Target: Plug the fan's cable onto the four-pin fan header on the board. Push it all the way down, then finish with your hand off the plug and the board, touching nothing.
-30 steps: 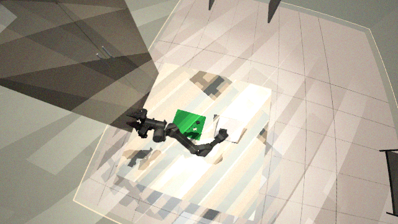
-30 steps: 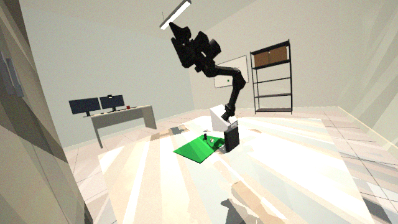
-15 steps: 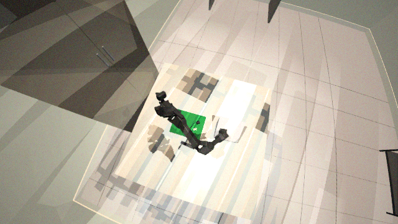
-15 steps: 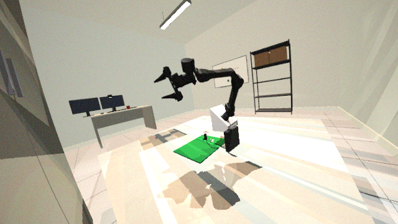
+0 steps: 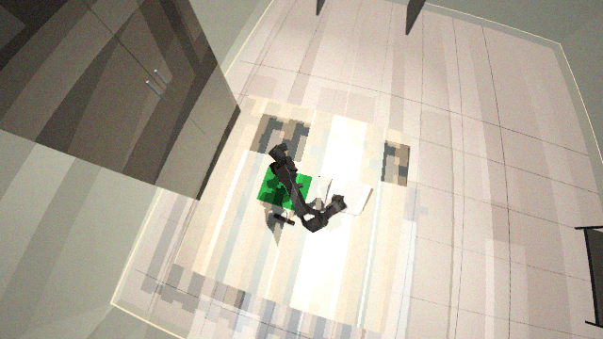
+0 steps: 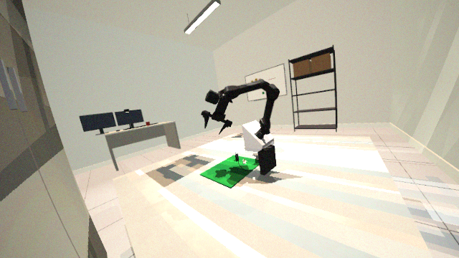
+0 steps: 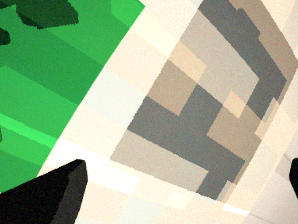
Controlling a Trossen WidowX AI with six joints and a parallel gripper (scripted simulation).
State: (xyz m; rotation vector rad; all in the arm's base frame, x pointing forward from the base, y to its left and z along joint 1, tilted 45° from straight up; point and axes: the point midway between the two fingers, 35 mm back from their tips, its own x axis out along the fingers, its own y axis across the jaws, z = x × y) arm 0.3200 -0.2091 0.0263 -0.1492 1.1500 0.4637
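Right now the fan plug is 20 cm below my gripper tip, 10 cm behind it and 8 cm to the left of it. From my gripper tip the other things lie so: fan: 30 cm to the left, 16 cm below, 6 cm behind; then four-pin fan header: 22 cm below, 15 cm to the left, 8 cm behind; then green board: 24 cm below, 11 cm to the left, 1 cm behind.
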